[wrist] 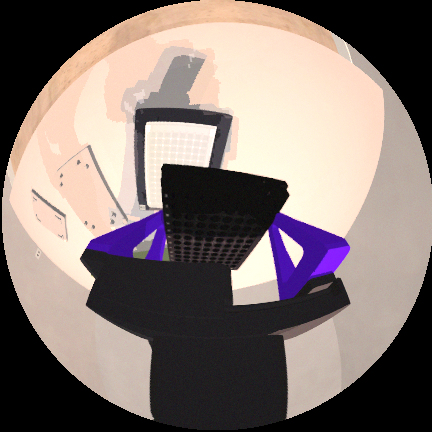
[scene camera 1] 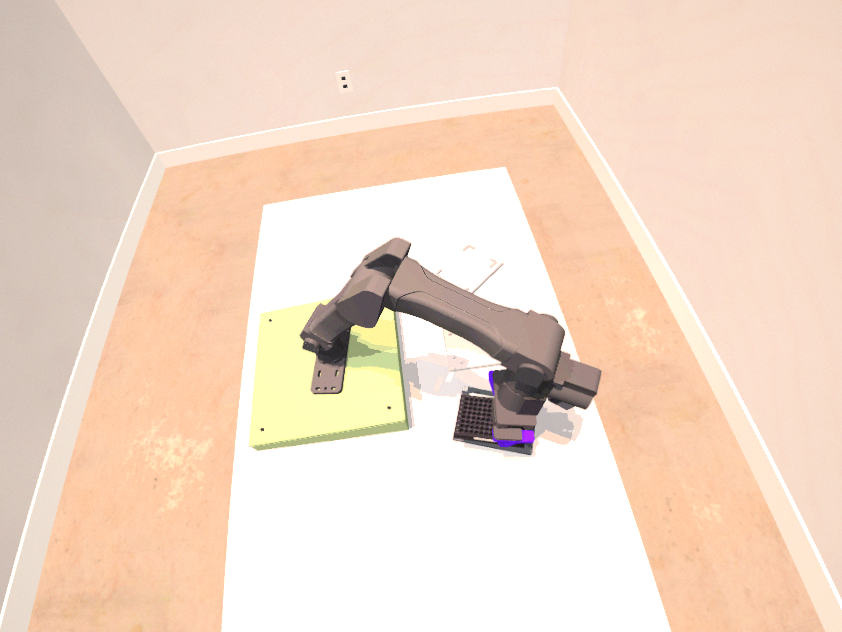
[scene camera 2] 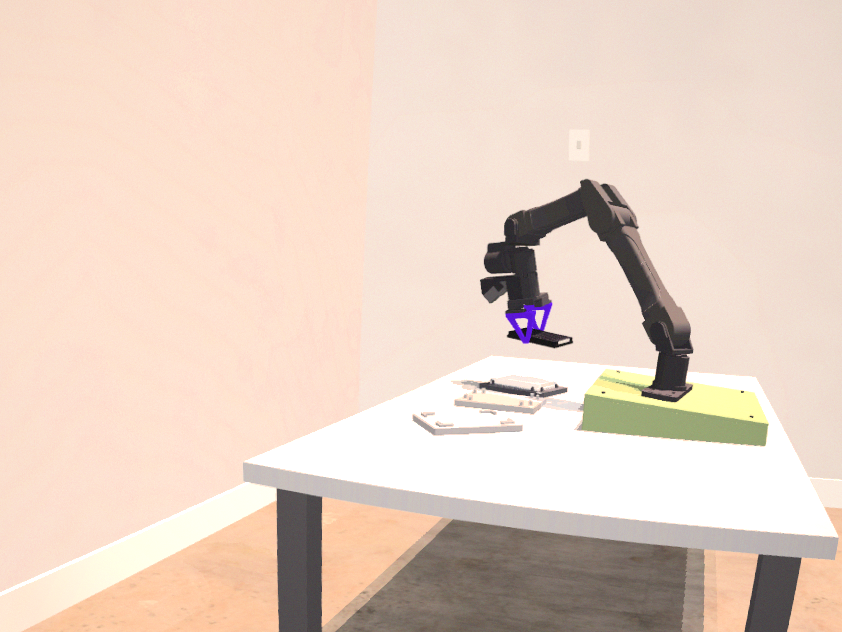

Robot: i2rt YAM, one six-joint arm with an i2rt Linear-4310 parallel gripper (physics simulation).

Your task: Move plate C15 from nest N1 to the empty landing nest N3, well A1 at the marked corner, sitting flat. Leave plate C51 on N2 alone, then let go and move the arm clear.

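Observation:
My gripper [scene camera 1: 503,410] [scene camera 2: 533,335] [wrist: 217,214] is shut on a black well plate [scene camera 1: 474,416] [scene camera 2: 554,338] [wrist: 225,192], with a purple finger on each side. It holds the plate roughly level, high above the table and the dark nest [scene camera 2: 557,390] [wrist: 175,115]. A white plate [scene camera 2: 523,382] [wrist: 175,145] sits in the dark nest. A cream nest [scene camera 2: 499,403] [wrist: 90,195] and a pale nest [scene camera 1: 479,261] [scene camera 2: 469,420] [wrist: 50,215] hold no plate. Plate codes, nest numbers and well A1 are not legible.
The yellow-green base block [scene camera 1: 292,387] [scene camera 2: 673,425] carries the arm, to the left of the nests in scene camera 1. The cream nest is between the dark and pale nests on the white table [scene camera 1: 421,530] [scene camera 2: 544,479]. The forearm partly covers the nests in scene camera 1.

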